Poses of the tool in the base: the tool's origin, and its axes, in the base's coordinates. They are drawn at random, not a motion.
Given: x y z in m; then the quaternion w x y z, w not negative.
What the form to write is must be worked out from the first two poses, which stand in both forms.
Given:
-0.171 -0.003 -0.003 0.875 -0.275 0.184 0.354
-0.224 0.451 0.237 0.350 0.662 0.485 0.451
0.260 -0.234 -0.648 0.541 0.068 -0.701 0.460
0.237 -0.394 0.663 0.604 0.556 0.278 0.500
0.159 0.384 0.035 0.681 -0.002 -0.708 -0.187
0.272 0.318 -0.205 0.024 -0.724 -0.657 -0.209
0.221 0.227 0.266 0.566 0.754 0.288 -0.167
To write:
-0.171 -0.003 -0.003 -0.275 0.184 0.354 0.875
-0.224 0.451 0.237 0.662 0.485 0.451 0.350
0.260 -0.234 -0.648 0.068 -0.701 0.460 0.541
0.237 -0.394 0.663 0.556 0.278 0.500 0.604
0.159 0.384 0.035 -0.002 -0.708 -0.187 0.681
0.272 0.318 -0.205 -0.724 -0.657 -0.209 0.024
0.221 0.227 0.266 0.754 0.288 -0.167 0.566

